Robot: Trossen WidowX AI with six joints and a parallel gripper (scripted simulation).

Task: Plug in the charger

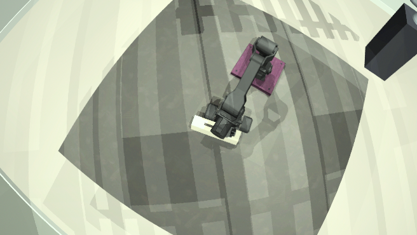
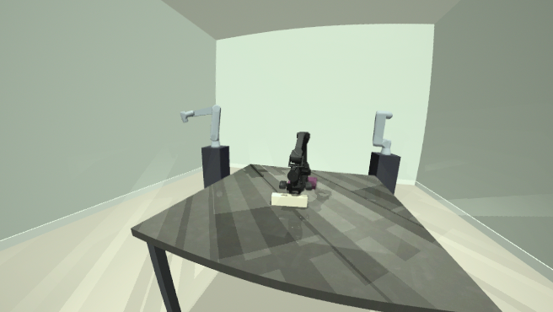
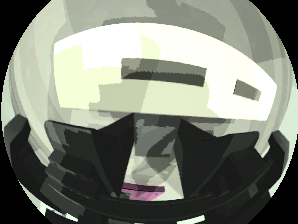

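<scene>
Right now the dark charger is 20 mm ahead of my gripper tip and 10 mm above it.
</scene>
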